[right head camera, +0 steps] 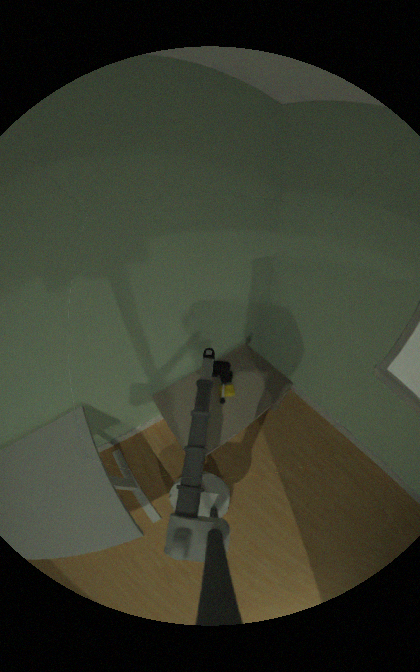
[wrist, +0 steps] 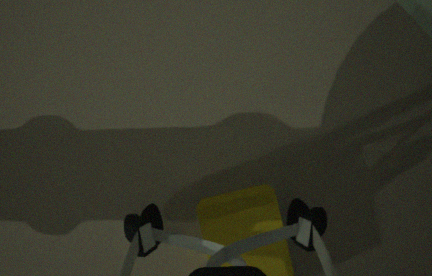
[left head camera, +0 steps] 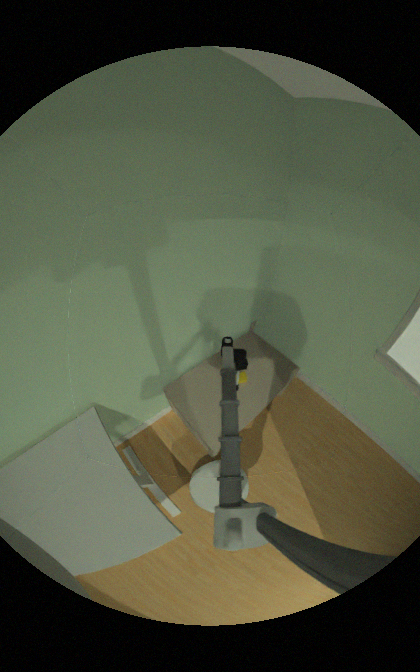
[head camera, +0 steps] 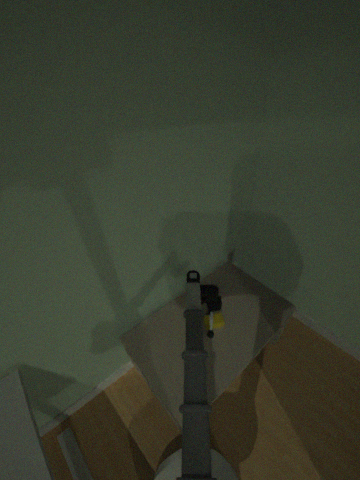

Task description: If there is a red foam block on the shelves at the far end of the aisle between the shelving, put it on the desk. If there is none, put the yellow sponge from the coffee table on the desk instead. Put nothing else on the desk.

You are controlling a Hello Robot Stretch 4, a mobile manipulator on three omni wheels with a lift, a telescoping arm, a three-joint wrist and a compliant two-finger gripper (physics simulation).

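Pixels of known places: gripper, fingertip midpoint: point(wrist: 224, 218) point(head camera: 209, 325); robot's base, link origin: point(left head camera: 217, 485).
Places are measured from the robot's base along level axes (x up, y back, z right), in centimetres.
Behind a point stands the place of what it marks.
Observation:
The yellow sponge point(head camera: 216, 320) {y -72.5, x 46.7, z 12.4 cm} point(left head camera: 243, 377) {y -72.2, x 46.8, z 14.4 cm} point(right head camera: 229, 390) point(wrist: 240, 215) {y -72.8, x 46.8, z 7.6 cm} lies flat on the grey-brown low table point(head camera: 235, 350) {y -57.4, x 42.3, z 21.1 cm} point(left head camera: 270, 370) {y -80.6, x 42.3, z 36.6 cm} point(right head camera: 260, 380) point(wrist: 100, 60) {y -59.5, x 42.3, z -6.6 cm} in the room corner. My gripper point(head camera: 210, 331) {y -71.6, x 42.9, z 8.7 cm} point(right head camera: 222, 398) point(wrist: 224, 218) {y -71.6, x 42.9, z 8.7 cm} is open and over the sponge, its fingertips wide apart. In the wrist view one fingertip shows to each side of the sponge, with a gap on both sides. The near end of the sponge is hidden by the fingers and the gripper body. The arm hides part of the table. No red foam block and no shelves show.
A large pale grey table top point(head camera: 17, 425) {y -16.8, x 69.3, z -59.5 cm} point(left head camera: 75, 495) {y 16.1, x 69.3, z -68.9 cm} point(right head camera: 60, 480) stands at the lower left, with a leg frame beside it. Green walls point(head camera: 150, 175) {y -90.9, x 121.8, z -16.0 cm} point(left head camera: 175, 260) {y -83.3, x 122.1, z -24.2 cm} point(right head camera: 175, 260) meet behind the low table. A white framed panel point(left head camera: 407, 350) {y -54.3, x 95.9, z 127.5 cm} point(right head camera: 407, 365) is at the right.

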